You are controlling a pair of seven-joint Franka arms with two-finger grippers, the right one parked.
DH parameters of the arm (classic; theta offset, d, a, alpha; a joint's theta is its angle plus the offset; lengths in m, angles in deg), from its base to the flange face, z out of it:
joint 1: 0 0.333 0 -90
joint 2: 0 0 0 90
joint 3: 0 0.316 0.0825 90
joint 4: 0 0 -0.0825 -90
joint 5: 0 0.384 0 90
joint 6: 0 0 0.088 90
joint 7: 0 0.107 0 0
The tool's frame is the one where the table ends.
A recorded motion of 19 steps. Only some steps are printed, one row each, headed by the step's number.
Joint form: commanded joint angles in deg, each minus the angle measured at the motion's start. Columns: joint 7, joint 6, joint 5, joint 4, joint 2, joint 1, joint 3.
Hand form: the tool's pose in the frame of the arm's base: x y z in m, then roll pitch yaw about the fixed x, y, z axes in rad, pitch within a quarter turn. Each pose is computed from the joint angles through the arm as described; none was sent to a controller.
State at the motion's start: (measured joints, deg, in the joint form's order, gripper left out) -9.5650 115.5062 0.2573 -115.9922 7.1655 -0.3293 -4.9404
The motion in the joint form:
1: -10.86 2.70 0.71 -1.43 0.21 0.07 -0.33
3: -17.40 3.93 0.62 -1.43 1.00 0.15 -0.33
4: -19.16 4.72 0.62 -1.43 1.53 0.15 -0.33
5: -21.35 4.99 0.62 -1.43 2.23 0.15 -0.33
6: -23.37 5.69 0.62 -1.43 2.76 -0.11 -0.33
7: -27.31 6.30 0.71 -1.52 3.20 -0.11 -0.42
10: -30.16 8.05 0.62 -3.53 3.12 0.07 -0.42
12: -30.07 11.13 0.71 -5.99 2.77 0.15 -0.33
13: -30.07 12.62 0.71 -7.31 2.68 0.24 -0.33
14: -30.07 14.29 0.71 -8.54 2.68 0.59 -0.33
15: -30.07 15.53 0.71 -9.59 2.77 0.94 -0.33
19: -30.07 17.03 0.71 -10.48 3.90 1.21 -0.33
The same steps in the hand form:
1: 0.5575 -0.0522 0.3683 -3.0995 0.1065 0.2535
3: 0.5605 -0.0518 0.3622 -3.0936 0.0953 0.3698
4: 0.5623 -0.0520 0.3581 -3.0937 0.0903 0.4003
5: 0.5631 -0.0520 0.3516 -3.0875 0.0954 0.4389
6: 0.5644 -0.0547 0.3473 -3.0866 0.0914 0.4696
7: 0.5652 -0.0556 0.3431 -3.0812 0.0861 0.5360
10: 0.5587 -0.0535 0.3312 -3.0760 0.0863 0.5895
12: 0.5520 -0.0515 0.3206 -3.0857 0.0724 0.5886
13: 0.5479 -0.0505 0.3139 -3.0887 0.0690 0.5897
14: 0.5447 -0.0470 0.3073 -3.0938 0.0632 0.5952
15: 0.5414 -0.0435 0.3007 -3.0953 0.0621 0.6011
19: 0.5385 -0.0409 0.2859 -3.0912 0.0704 0.6059

